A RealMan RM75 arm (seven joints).
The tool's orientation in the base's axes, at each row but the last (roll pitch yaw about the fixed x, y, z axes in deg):
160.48 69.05 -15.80
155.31 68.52 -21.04
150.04 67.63 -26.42
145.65 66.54 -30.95
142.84 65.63 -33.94
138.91 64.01 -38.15
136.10 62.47 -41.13
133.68 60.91 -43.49
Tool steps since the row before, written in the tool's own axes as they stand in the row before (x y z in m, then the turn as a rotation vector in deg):
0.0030 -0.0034 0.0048 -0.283 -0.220 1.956
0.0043 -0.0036 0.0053 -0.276 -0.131 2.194
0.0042 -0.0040 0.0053 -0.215 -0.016 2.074
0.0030 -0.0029 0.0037 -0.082 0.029 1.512
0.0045 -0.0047 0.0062 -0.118 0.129 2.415
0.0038 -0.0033 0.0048 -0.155 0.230 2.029
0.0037 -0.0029 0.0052 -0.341 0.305 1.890
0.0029 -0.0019 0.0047 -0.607 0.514 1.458
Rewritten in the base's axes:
-0.0036 0.0027 -0.0048 -1.942 0.086 -0.421
-0.0036 0.0025 -0.0063 -2.159 -0.024 -0.493
-0.0037 0.0027 -0.0064 -2.023 -0.136 -0.488
-0.0025 0.0019 -0.0046 -1.448 -0.154 -0.415
-0.0043 0.0029 -0.0073 -2.308 -0.329 -0.655
-0.0032 0.0017 -0.0060 -1.958 -0.378 -0.465
-0.0036 0.0011 -0.0059 -1.894 -0.378 -0.229
-0.0033 0.0003 -0.0048 -1.587 -0.437 0.222

